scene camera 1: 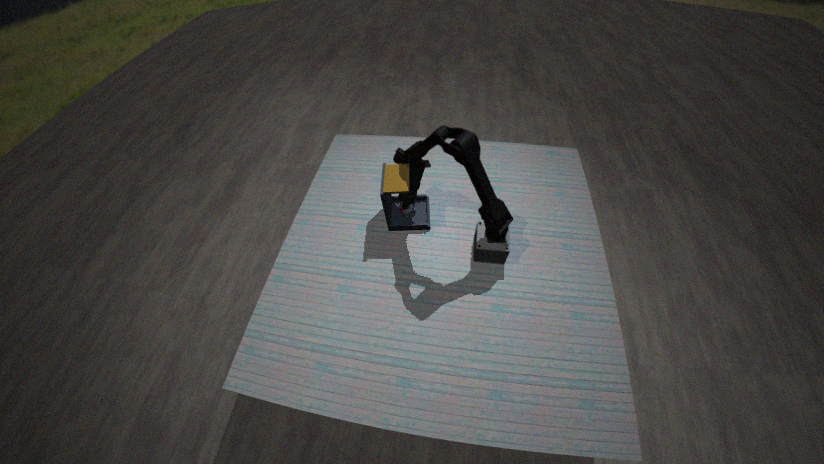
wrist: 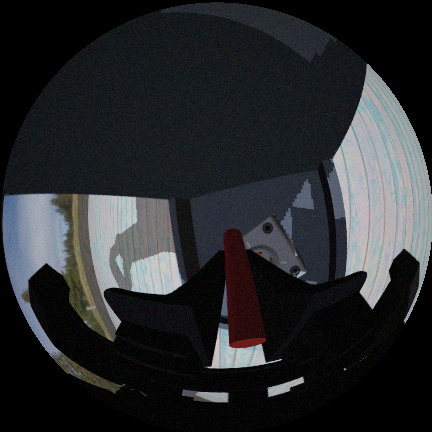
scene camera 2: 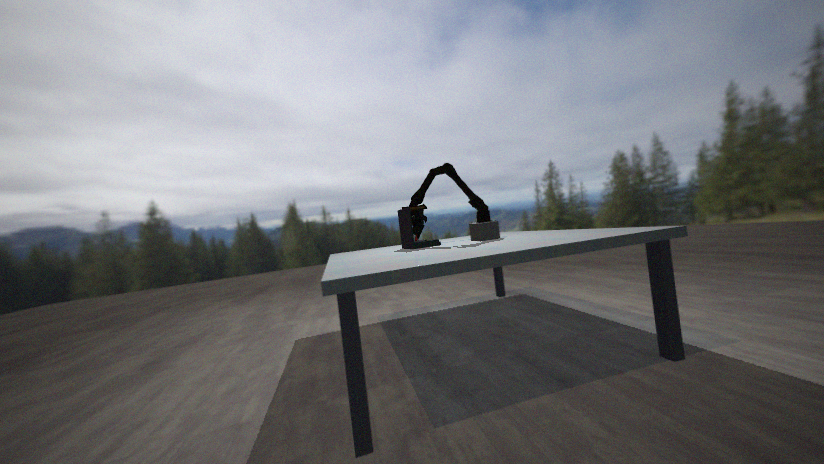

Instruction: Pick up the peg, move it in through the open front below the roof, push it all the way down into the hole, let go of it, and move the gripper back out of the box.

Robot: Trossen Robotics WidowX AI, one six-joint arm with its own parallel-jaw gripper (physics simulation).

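Pixels of known places: gripper, fingertip midpoint: (scene camera 1: 404,208) (wrist: 234,255) (scene camera 2: 417,238); arm's base, link origin: (scene camera 1: 495,234) (scene camera 2: 484,221).
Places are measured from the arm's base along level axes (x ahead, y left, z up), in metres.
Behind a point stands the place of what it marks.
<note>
The red peg (wrist: 244,295) {x 0.334, y -0.182, z -0.007 m} is between the fingertips of my gripper (scene camera 1: 407,204) {x 0.341, y -0.160, z -0.048 m} (scene camera 2: 419,231) {x 0.341, y -0.160, z -0.048 m} (wrist: 234,255) {x 0.341, y -0.160, z -0.048 m}, which is shut on it. In the wrist view the peg is tilted strongly across the fingers, with its wide end low in the view and its narrower-looking end just past the tips. A grey plate (scene camera 1: 409,211) {x 0.321, y -0.155, z -0.062 m} (wrist: 287,245) {x 0.344, y -0.197, z -0.061 m} with screws lies on the box floor (scene camera 1: 418,223) {x 0.282, y -0.096, z -0.064 m} (wrist: 215,210) {x 0.378, y -0.126, z -0.091 m}. Its round hole shows to the right of the peg, partly hidden by a finger; the peg is not in it. The gripper reaches into the box below the yellow roof (scene camera 1: 394,179) {x 0.361, y -0.154, z 0.126 m}.
The box's dark upright wall (scene camera 1: 386,206) {x 0.396, y -0.097, z 0.044 m} (scene camera 2: 407,227) {x 0.407, y -0.126, z 0.020 m} (wrist: 175,100) is close to the gripper. Raised dark rims edge the box floor. The arm's grey base block (scene camera 1: 490,252) {x 0.022, y 0.061, z -0.020 m} (scene camera 2: 484,230) {x 0.046, y 0.058, z -0.045 m} stands to the right on the table (scene camera 1: 461,357) {x 0.132, y 0.401, z -0.098 m} (scene camera 2: 380,265) {x 0.718, y 0.407, z -0.098 m}.
</note>
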